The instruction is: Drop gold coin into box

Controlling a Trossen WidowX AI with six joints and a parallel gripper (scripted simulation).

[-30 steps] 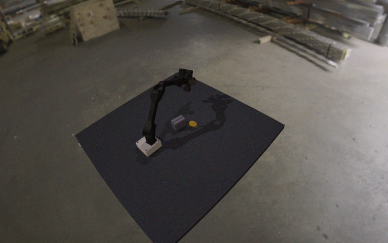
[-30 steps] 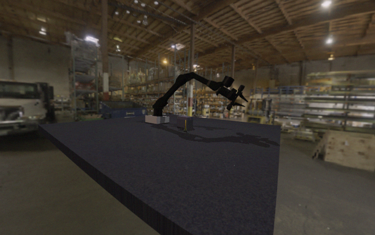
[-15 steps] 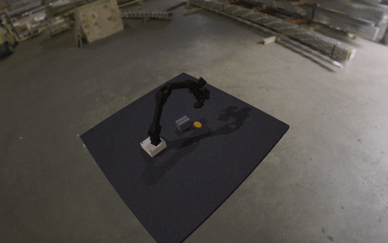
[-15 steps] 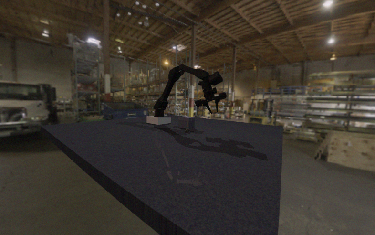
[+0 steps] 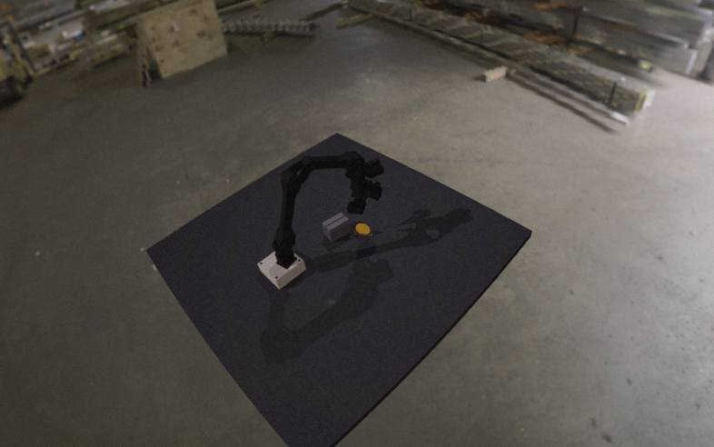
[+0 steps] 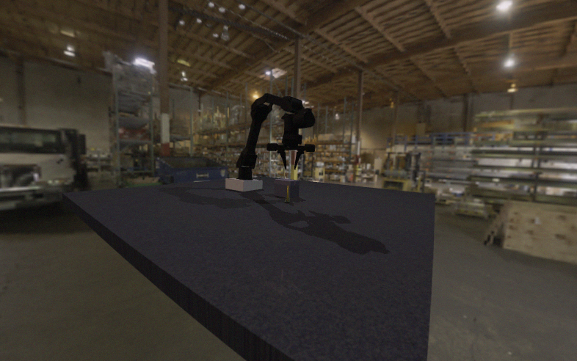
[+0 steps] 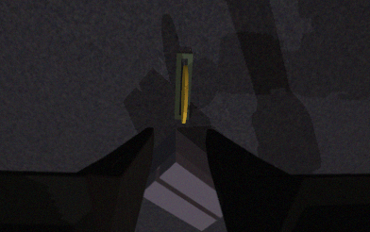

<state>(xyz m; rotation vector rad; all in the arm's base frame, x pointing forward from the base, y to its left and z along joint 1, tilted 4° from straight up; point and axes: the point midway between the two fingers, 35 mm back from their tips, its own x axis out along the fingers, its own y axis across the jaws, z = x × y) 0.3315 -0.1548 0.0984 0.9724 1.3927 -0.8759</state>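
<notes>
The gold coin lies 10 cm below my gripper tip and 1 cm behind it.
</notes>
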